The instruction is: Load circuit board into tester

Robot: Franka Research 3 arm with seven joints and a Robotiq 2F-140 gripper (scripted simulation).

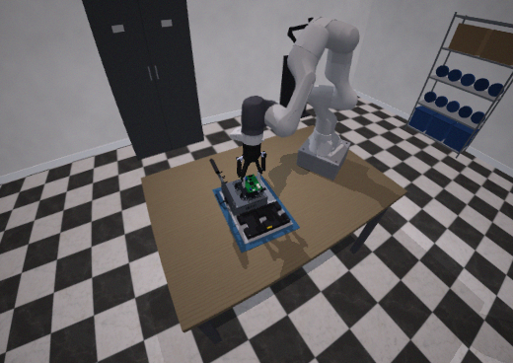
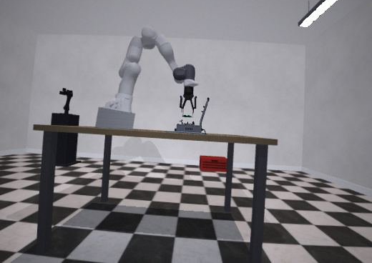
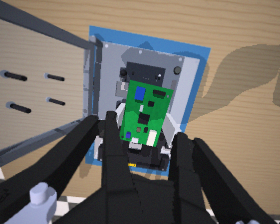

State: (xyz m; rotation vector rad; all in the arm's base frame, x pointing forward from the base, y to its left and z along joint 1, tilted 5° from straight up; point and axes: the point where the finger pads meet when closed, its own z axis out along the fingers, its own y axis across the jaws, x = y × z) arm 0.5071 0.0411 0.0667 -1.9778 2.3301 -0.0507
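Now: the tester lid 13 cm ahead of my hand, 4 cm to the right of it and 3 cm above it. Also, from my hand: green circuit board 2 cm below.
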